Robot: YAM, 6 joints.
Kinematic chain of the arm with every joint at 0, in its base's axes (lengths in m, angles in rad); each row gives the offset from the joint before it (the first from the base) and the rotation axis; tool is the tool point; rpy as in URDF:
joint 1: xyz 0 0 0.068 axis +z
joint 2: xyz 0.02 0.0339 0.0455 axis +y
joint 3: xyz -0.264 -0.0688 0 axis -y
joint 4: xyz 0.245 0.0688 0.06 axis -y
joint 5: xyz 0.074 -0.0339 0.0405 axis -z
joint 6: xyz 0.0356 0 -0.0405 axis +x
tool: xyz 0 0 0 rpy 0 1.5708 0
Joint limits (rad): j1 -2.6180..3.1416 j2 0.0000..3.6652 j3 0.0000..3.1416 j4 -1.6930..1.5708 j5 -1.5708..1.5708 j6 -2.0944..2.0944
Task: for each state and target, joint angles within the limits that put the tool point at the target. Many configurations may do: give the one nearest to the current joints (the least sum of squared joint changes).
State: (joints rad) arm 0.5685 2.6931 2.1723 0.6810 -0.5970 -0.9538
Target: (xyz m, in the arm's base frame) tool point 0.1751 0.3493 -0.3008
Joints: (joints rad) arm 1.0546 3.4634 1.9067 0.5619 -0.6008 -0.9538
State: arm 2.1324 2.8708 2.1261 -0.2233 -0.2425 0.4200
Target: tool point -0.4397 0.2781 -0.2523
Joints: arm 2.5674 3.6204 2.6692 0.1352 -0.1501 0.4200
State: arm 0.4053 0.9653 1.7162 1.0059 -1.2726 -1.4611
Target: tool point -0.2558 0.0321 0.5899
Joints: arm 0.0059 0.6734 2.0344 1.0114 -1.2353 -1.4611
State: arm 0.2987 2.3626 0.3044 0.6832 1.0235 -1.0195
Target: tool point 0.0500 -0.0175 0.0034
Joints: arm 0.3295 2.3570 0.0000 0.3870 1.1672 -1.0195
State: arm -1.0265 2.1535 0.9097 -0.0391 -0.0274 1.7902
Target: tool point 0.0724 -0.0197 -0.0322
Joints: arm -0.4037 2.3999 0.3102 -0.1970 -0.2942 1.7902
